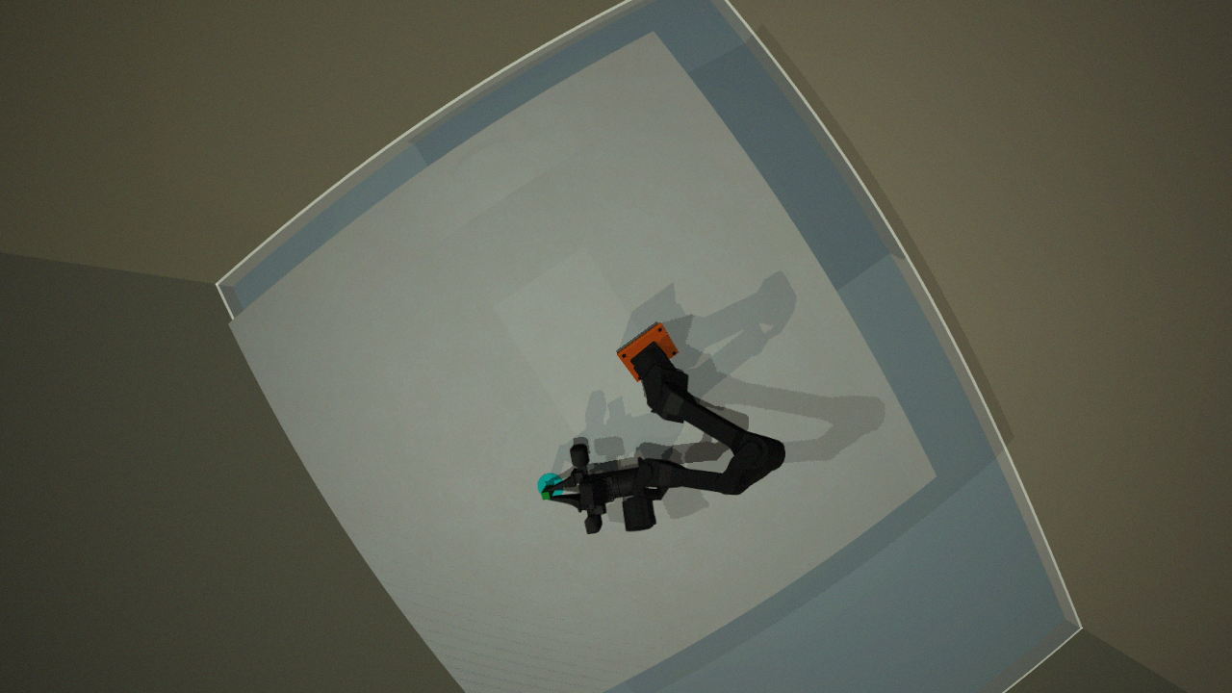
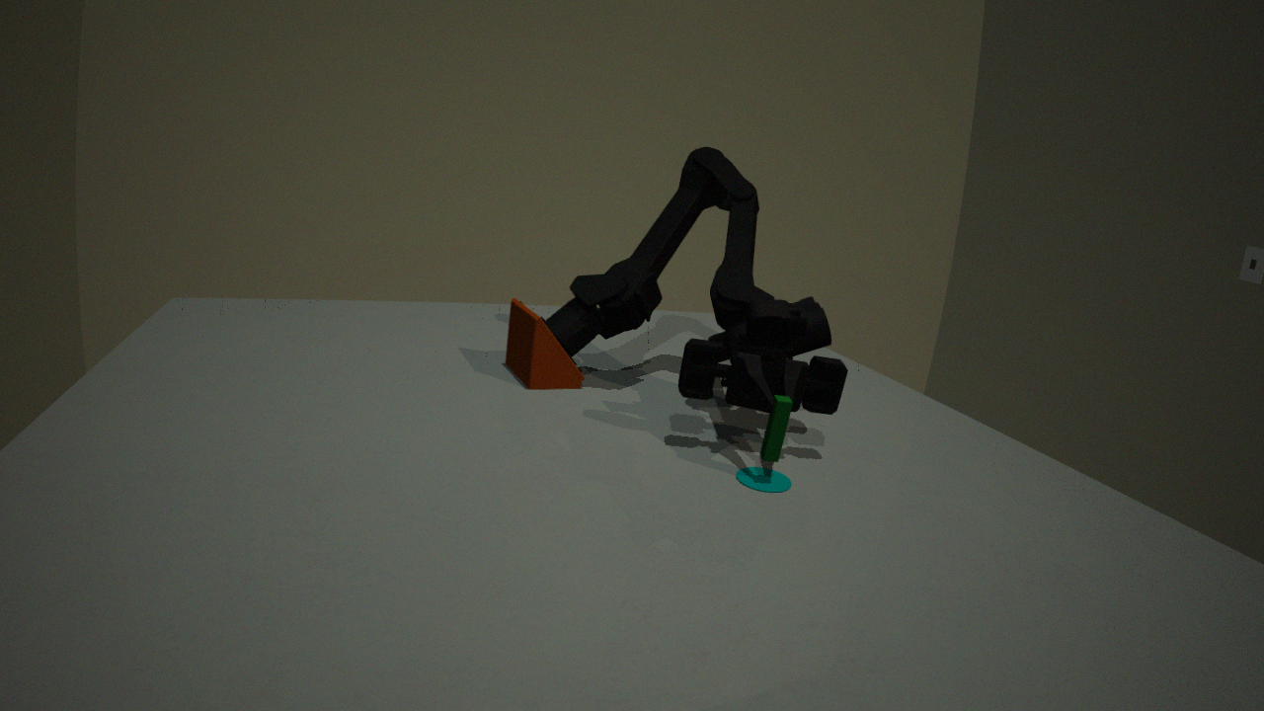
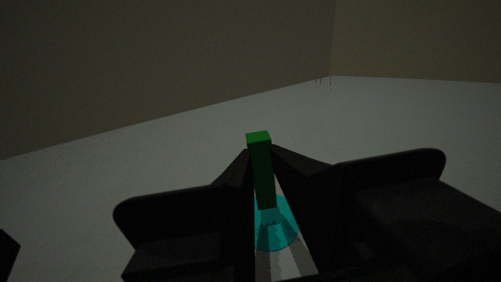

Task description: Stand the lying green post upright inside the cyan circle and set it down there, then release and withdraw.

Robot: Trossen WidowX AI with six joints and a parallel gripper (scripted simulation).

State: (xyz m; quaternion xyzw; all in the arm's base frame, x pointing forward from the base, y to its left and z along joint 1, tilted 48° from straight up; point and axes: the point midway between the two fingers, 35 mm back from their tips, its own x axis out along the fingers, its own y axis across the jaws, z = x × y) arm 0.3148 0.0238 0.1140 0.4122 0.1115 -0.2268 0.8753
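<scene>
My gripper tip is 8 cm above the cyan circle. Round my gripper tip: green post (2 cm below).
</scene>
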